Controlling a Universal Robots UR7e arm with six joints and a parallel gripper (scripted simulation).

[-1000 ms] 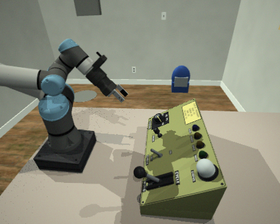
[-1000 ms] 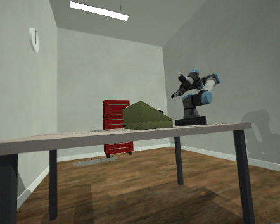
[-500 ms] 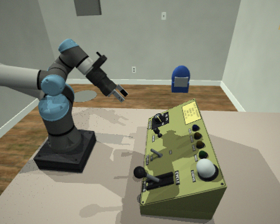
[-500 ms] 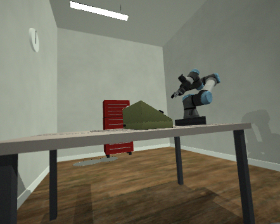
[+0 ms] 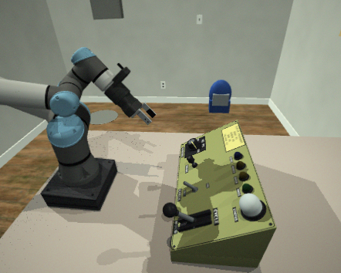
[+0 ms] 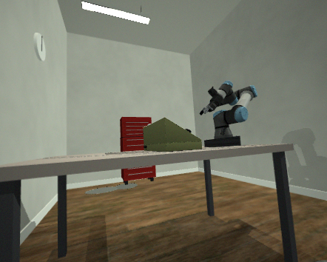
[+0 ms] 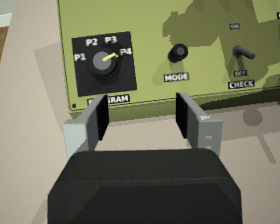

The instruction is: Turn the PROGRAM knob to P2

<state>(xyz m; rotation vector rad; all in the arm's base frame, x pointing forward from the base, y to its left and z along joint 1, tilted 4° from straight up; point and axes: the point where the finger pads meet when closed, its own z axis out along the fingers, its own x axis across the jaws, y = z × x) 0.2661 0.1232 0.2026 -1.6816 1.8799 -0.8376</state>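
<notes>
My hand is 17 cm short of the mode knob, 8 cm to the left of it and 14 cm above it. Round my hand: olive console 20 cm ahead, 15 cm to the right, 17 cm below; check toggle 16 cm ahead, 20 cm to the right, 15 cm below; ball-handled lever 14 cm ahead, 32 cm to the right, 14 cm below.
</notes>
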